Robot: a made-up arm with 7 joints. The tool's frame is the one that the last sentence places. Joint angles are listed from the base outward.
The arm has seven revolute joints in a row. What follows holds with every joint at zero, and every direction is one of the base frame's.
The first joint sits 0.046 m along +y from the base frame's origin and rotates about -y.
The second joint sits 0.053 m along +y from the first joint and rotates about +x.
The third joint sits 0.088 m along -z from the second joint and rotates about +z.
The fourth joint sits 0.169 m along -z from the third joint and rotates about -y.
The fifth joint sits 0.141 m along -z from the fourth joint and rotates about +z.
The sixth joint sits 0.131 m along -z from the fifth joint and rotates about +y.
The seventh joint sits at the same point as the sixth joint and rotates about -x.
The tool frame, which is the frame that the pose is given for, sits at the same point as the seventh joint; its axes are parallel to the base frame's.
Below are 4 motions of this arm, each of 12 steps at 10 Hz.
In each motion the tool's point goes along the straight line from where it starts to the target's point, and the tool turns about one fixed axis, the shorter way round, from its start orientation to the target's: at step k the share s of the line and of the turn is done. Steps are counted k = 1, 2, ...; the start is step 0. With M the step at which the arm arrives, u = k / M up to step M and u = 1 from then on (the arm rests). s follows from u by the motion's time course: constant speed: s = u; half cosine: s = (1 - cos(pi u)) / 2; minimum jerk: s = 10 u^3 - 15 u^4 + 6 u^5.
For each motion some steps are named. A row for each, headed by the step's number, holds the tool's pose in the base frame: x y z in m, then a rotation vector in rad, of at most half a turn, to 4 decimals.
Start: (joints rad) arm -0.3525 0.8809 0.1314 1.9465 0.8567 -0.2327 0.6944
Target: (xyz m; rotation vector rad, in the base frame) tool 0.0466 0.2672 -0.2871 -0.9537 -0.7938 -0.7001
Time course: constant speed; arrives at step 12
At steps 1, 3, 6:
1: 0.1961 0.2435 -0.1674 -0.6995 -1.5973 -0.7738
3: 0.1689 0.2478 -0.1892 -0.7556 -1.4529 -0.7660
6: 0.1282 0.2543 -0.2218 -0.8312 -1.2346 -0.7494

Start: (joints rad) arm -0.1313 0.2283 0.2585 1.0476 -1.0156 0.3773 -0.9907
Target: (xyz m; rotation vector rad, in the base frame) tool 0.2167 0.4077 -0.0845 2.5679 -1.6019 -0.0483
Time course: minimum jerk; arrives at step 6
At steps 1, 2, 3, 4, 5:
1: 0.1789 0.2523 -0.3847 1.8756 -0.7196 -0.4678
2: 0.1857 0.2804 -0.3304 2.0153 -0.8693 -0.4104
3: 0.1971 0.3271 -0.2401 2.2354 -1.1274 -0.2984
4: 0.2085 0.3739 -0.1498 2.4367 -1.3979 -0.1631
5: 0.2153 0.4020 -0.0955 2.5467 -1.5669 -0.0688

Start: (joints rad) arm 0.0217 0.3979 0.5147 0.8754 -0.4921 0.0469 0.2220
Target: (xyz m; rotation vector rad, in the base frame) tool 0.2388 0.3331 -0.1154 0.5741 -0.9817 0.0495
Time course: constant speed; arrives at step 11
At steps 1, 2, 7, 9, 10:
1: 0.1940 0.3584 -0.3320 0.5903 -0.7459 -0.1646
2: 0.1985 0.3558 -0.3104 0.5892 -0.7698 -0.1435
7: 0.2209 0.3432 -0.2021 0.5818 -0.8882 -0.0371
9: 0.2298 0.3382 -0.1587 0.5782 -0.9351 0.0061
10: 0.2343 0.3356 -0.1371 0.5762 -0.9584 0.0277

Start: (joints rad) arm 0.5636 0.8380 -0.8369 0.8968 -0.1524 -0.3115 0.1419
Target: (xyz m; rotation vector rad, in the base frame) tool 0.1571 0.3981 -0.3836 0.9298 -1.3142 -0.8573
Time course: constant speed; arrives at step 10
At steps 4, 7, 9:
4: 0.2641 0.3456 -0.3121 0.6675 -1.1815 -1.1229
7: 0.2106 0.3719 -0.3479 0.8003 -1.2510 -0.9936
9: 0.1749 0.3894 -0.3717 0.8870 -1.2939 -0.9035

